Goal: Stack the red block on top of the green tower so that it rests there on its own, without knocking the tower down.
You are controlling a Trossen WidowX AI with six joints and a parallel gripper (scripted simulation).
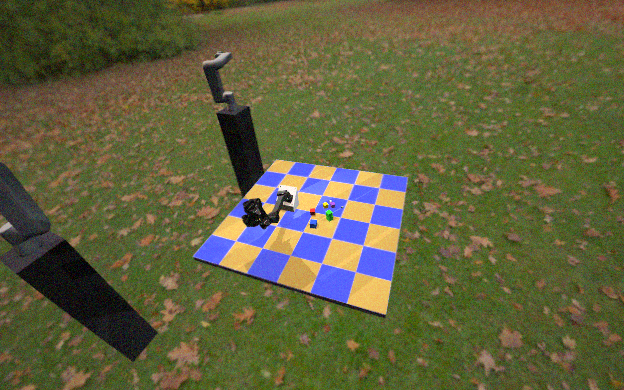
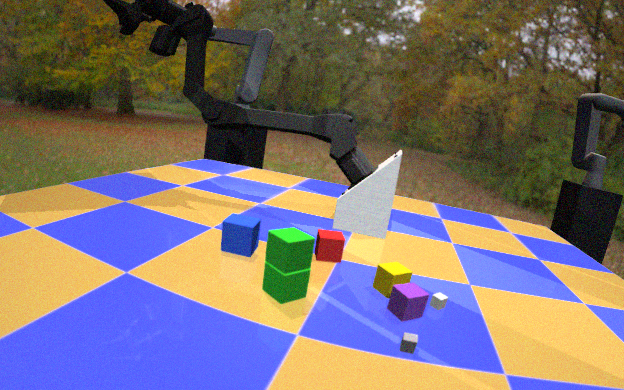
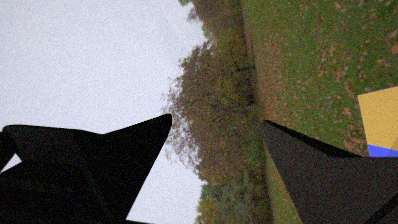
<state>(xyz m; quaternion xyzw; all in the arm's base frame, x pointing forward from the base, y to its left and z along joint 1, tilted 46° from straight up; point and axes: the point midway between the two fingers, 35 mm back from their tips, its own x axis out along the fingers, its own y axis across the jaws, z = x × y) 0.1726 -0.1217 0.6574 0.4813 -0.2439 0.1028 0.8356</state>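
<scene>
Now: the red block 30 mm behind my gripper tip, 570 mm to the left of it and 450 mm below it. Round my gripper tip: purple block: 80 mm ahead, 700 mm to the left, 450 mm below; blue block: 30 mm ahead, 450 mm to the left, 440 mm below; yellow block: 30 mm ahead, 670 mm to the left, 450 mm below.
</scene>
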